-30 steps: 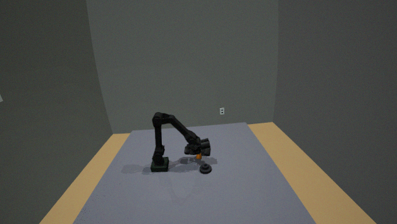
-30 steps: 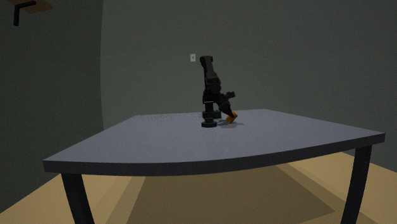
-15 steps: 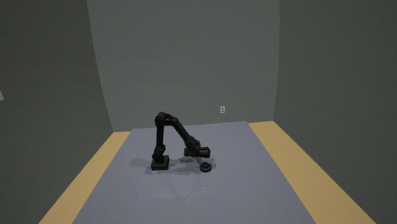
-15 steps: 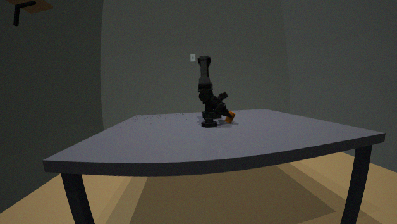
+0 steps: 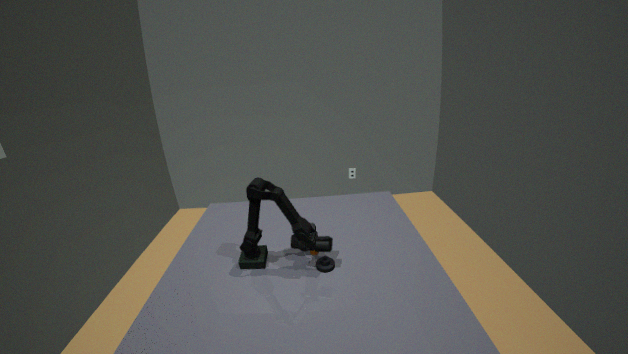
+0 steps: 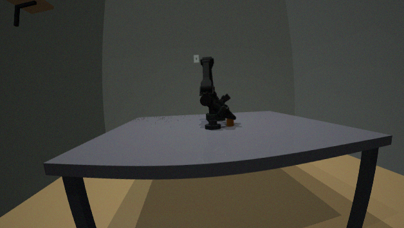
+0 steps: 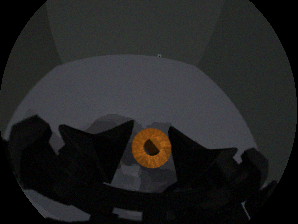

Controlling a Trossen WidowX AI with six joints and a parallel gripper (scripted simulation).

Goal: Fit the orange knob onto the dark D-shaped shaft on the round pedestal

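The orange knob lies 1 cm behind my gripper tip, 3 cm to the right of it and 1 cm below it. The rest, counted from my gripper tip: dark round pedestal (5 cm ahead, 13 cm to the right, 1 cm below).
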